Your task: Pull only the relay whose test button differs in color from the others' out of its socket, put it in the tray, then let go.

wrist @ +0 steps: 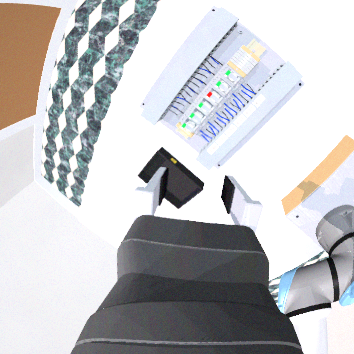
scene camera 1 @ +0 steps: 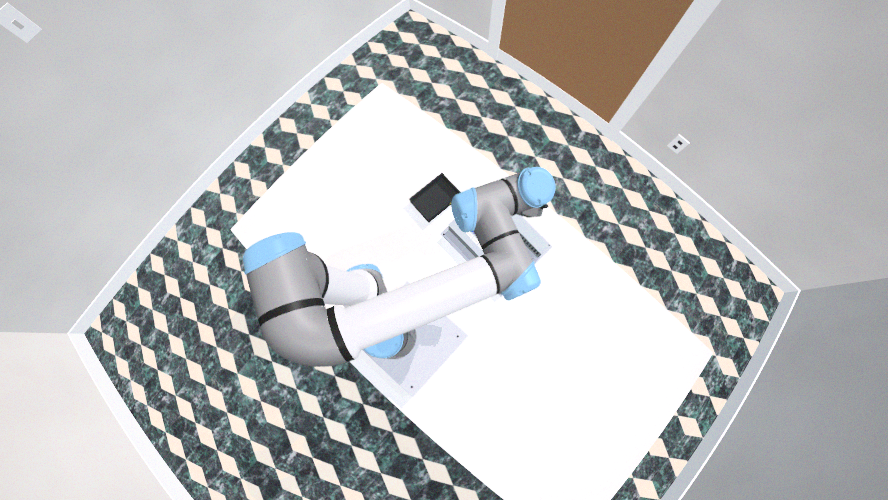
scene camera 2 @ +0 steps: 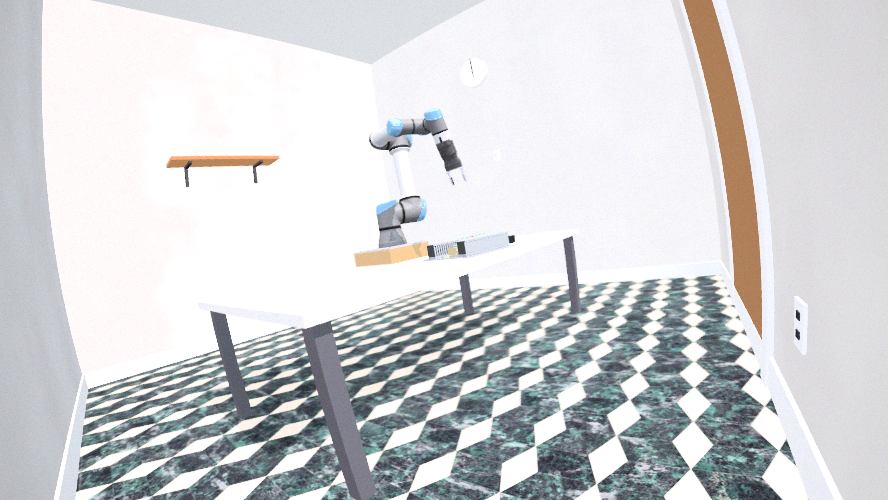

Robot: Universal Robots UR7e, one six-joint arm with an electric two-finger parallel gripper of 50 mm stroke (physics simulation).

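Where they show: gripper, fingertip midpoint: (wrist: 194, 182) (scene camera 2: 459, 183); arm's base at its link origin: (wrist: 336, 224) (scene camera 2: 392, 245).
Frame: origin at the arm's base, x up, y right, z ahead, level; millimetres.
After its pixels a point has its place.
Observation:
The relay with a red test button (wrist: 209, 94) @[x -6, y 72, z 499 mm] sits in the row on the panel, between relays with green buttons such as this green-button relay (wrist: 201, 105) @[x -7, y 43, z 503 mm]. The black tray (scene camera 1: 431, 198) @[x -72, y -207, z 479 mm] (wrist: 189, 186) @[x -72, y -193, z 425 mm] lies beside the panel and looks empty in what shows of it. My gripper (scene camera 2: 458, 181) @[x 233, y 32, z 463 mm] (wrist: 194, 182) @[x 233, y 32, z 463 mm] is open and empty, high above the table. In the wrist view one finger overlaps the tray's near side. In scene camera 1 the arm hides the gripper and most of the relay row.
The panel (scene camera 1: 458, 240) (scene camera 2: 487, 244) @[x -46, y 114, z 589 mm] (wrist: 182, 65) @[x -12, y 100, z 575 mm] has grey raised ducts along two sides, with blue and black wires beside the relays. A beige terminal block (wrist: 243, 60) @[x -31, y 169, z 474 mm] stands at one end of the row. The arm's base plate (scene camera 1: 434, 357) @[x -1, y 150, z 25 mm] stands near the table's edge.

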